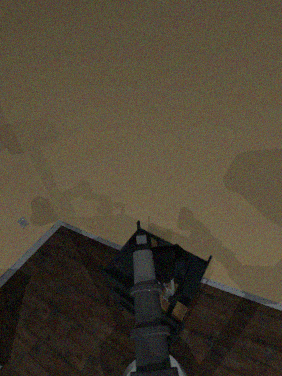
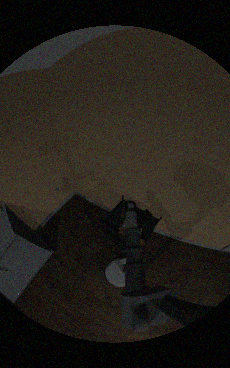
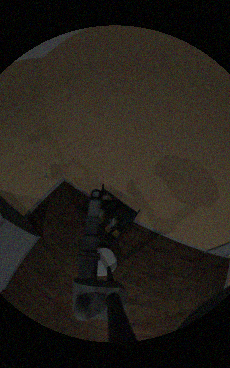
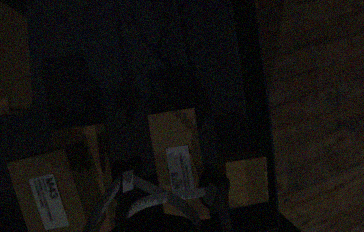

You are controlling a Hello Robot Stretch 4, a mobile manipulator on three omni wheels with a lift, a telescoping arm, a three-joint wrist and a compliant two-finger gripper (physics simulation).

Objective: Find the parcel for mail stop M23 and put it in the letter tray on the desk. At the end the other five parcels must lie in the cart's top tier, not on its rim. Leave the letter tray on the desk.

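Frame: origin at the robot's base, x back, y right, z up, level; metres.
Seen in the pictures: gripper, fingertip midpoint: (image 1: 164, 293) (image 3: 109, 224) (image 4: 171, 174); robot's base, link origin: (image 2: 121, 271) (image 3: 101, 260).
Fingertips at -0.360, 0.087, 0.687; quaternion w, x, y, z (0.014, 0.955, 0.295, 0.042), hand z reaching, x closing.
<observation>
Pixels of each thing's middle, then the offset from my fingertips to it, as dx, dy, dz. Level surfaces: height alone.
- long brown parcel, body centre: (image 4: 178, 163) (image 1: 167, 295) +0.002, +0.011, -0.026
- small parcel, body centre: (image 4: 241, 176) (image 1: 179, 311) +0.074, +0.053, -0.027
- Wooden floor, surface height: dz -0.715
My gripper (image 4: 171, 174) is open, its fingers on either side of a long brown parcel (image 4: 172, 131) with a white label, with a gap at the left finger. The label's print is too dark to read. A parcel (image 4: 47, 167) labelled M43 lies at the lower left, with another brown parcel (image 4: 95, 150) beside it. A small parcel (image 4: 247, 182) lies right of the right finger. Part of a parcel (image 4: 14, 55) shows at the upper left. These lie in the dark cart (image 4: 257, 100) (image 1: 196, 274). The letter tray cannot be made out.
The telescoping arm (image 1: 145, 300) (image 2: 134, 270) (image 3: 89, 250) reaches over the cart and hides part of it. A tan wall stands behind the cart. A light grey surface (image 2: 25, 260) (image 3: 15, 250) is at the left. Wooden floor (image 4: 320, 115) lies right of the cart's edge.
</observation>
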